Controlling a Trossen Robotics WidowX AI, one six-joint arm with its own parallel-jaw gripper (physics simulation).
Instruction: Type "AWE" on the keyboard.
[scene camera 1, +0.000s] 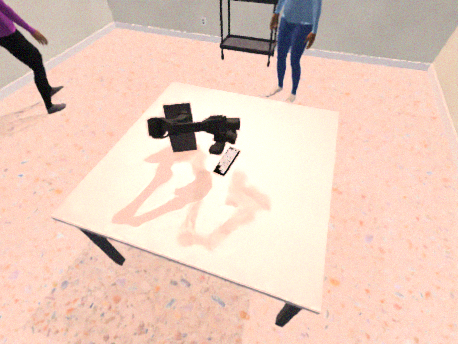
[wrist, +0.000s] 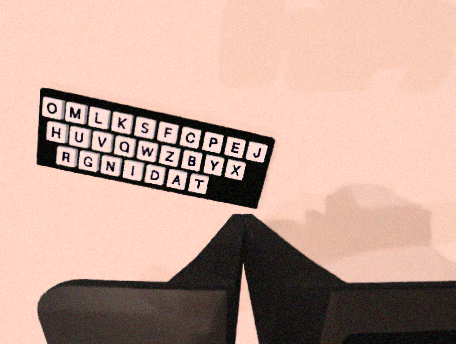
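Seen in the pictures: gripper, fingertip midpoint: (scene camera 1: 221, 152) (wrist: 241, 223); arm's base, origin of the base link: (scene camera 1: 183, 119).
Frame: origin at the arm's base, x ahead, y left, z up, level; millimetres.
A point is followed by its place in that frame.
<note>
The black keyboard with white letter keys (scene camera 1: 227, 161) @(x 260, y -76, z -201 mm) (wrist: 232, 190) @(x 216, y -133, z -205 mm) lies on the table, and its whole top shows in the wrist view. The A key (wrist: 176, 180) @(x 229, y -82, z -200 mm) is in the bottom row, the W key (wrist: 147, 151) @(x 256, y -58, z -200 mm) is in the middle row, and the E key (wrist: 235, 147) @(x 258, y -136, z -200 mm) is in the top row near the right end. My gripper (wrist: 241, 223) @(x 245, y -130, z -76 mm) is shut and empty. In the wrist view its tips appear just below the keyboard's lower right corner, apart from the keys. In the scene view the gripper end of the arm is above the table beside the keyboard; its fingertips are too small to make out.
The white table (scene camera 1: 280, 225) @(x 597, y -404, z -218 mm) carries the arm's black base plate (scene camera 1: 184, 142) @(x -8, y -34, z -146 mm). Shadows of the arm fall across the table top. A black shelf cart (scene camera 1: 247, 45) and a person in blue (scene camera 1: 295, 45) stand behind the table. Another person (scene camera 1: 30, 55) is at the left.
</note>
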